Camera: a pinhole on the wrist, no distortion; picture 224 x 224 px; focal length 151.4 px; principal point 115.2 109.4 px. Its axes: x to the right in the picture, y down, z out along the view. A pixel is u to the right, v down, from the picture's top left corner.
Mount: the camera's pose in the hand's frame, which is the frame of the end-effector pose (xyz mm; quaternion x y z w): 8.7 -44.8 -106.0 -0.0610 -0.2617 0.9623 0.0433
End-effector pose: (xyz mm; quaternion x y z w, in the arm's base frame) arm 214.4 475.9 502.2 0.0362 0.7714 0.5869 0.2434
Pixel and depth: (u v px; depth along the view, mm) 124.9 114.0 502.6
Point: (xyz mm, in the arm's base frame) 498.2 627.7 192.0
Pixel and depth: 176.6 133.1 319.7
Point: 468.7 462.5 318.4
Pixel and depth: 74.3 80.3 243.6
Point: 263.5 566.7 339.4
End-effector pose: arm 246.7 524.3 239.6 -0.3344 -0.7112 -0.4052 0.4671
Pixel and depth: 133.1 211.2 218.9
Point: 27.0 398.2 113.9
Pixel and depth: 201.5 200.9 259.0
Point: 50.9 395.7 -12.3
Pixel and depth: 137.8 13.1 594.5
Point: 59.4 1029.2 -33.6
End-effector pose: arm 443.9 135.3 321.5 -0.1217 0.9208 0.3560 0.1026
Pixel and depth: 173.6 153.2 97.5
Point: 514.8 33.1 291.4
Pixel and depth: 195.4 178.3 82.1
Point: 516.7 21.6 306.2
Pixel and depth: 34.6 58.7 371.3
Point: 366.8 206.7 -27.2
